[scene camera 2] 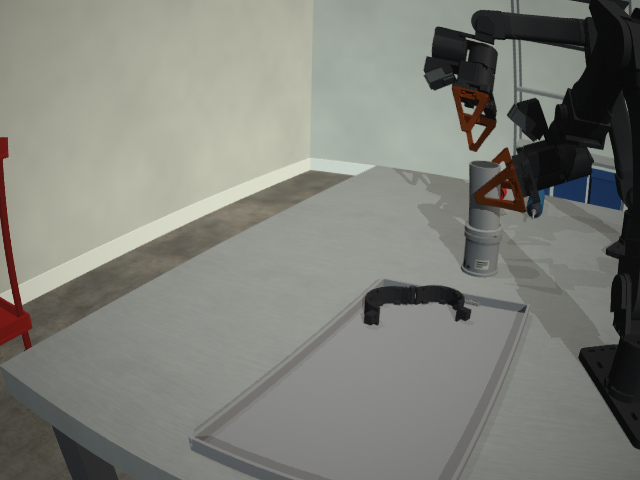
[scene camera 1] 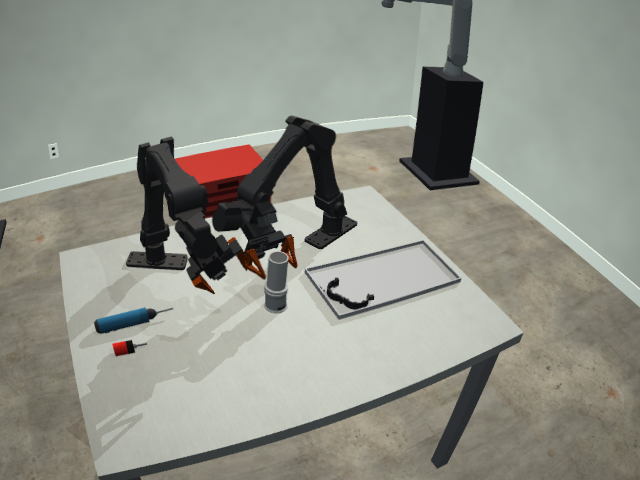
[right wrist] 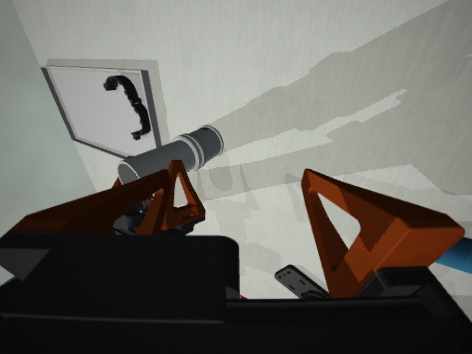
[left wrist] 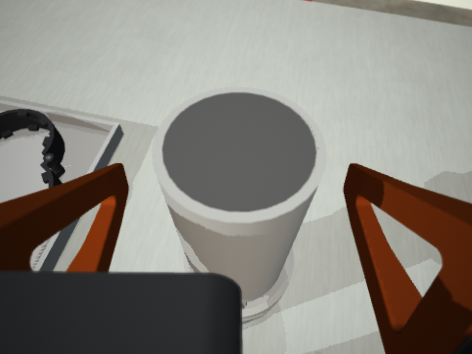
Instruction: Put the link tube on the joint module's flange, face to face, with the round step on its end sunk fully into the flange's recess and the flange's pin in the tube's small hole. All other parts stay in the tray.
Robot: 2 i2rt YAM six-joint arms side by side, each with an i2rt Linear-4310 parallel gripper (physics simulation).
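Pixels of known places: left gripper, between the fingertips: (scene camera 2: 475, 189) (scene camera 1: 281, 272) (right wrist: 152, 157) (left wrist: 236, 175); right gripper, between the fingertips: (scene camera 2: 469, 141) (scene camera 1: 229, 281) (right wrist: 236, 176); left arm's base, origin of its link: (scene camera 2: 626, 394) (scene camera 1: 331, 232); right arm's base, origin of its link: (scene camera 1: 156, 261) (right wrist: 317, 296).
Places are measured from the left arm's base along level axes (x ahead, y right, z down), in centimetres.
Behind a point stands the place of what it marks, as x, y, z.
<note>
The grey link tube (scene camera 1: 277, 272) @(13.0, 40.4, -13.4) (scene camera 2: 481, 211) @(12.3, 36.3, -9.8) (left wrist: 240, 255) @(8.9, 37.9, -14.2) (right wrist: 160, 161) @(12.1, 40.9, -12.9) stands upright on the joint module (scene camera 1: 275, 301) @(12.8, 40.8, -4.0) (scene camera 2: 480, 254) @(11.9, 36.0, -3.4) (right wrist: 209, 140) @(11.5, 41.5, -3.1), which stands on the table. The tube's lower end meets the module's flange; the step, recess and pin are hidden. My left gripper (scene camera 1: 280, 270) @(12.8, 38.8, -12.4) (left wrist: 236, 175) @(12.8, 38.8, -12.4) is open, its fingers apart on either side of the tube's upper part without touching it in the left wrist view. My right gripper (right wrist: 236, 176) @(10.2, 54.4, -17.1) is open and empty, above the table to the left of the tube in scene camera 1.
The tray (scene camera 1: 400, 298) @(35.4, 14.3, -1.2) (scene camera 2: 516, 351) @(11.9, 12.4, 0.0) (right wrist: 68, 112) @(32.7, -8.8, -0.4) holds two joined black clamp halves (scene camera 1: 345, 299) @(24.9, 26.3, -2.6) (scene camera 2: 413, 295) @(23.3, 25.7, -1.6) (right wrist: 136, 101) @(23.3, 26.5, -1.6). A blue screwdriver (scene camera 1: 124, 319) @(-11.2, 75.4, -3.5) and a red-and-black tool (scene camera 1: 123, 347) @(-3.3, 81.8, -3.0) lie at the table's left in scene camera 1. A red cabinet (scene camera 1: 222, 161) stands behind the arms.
</note>
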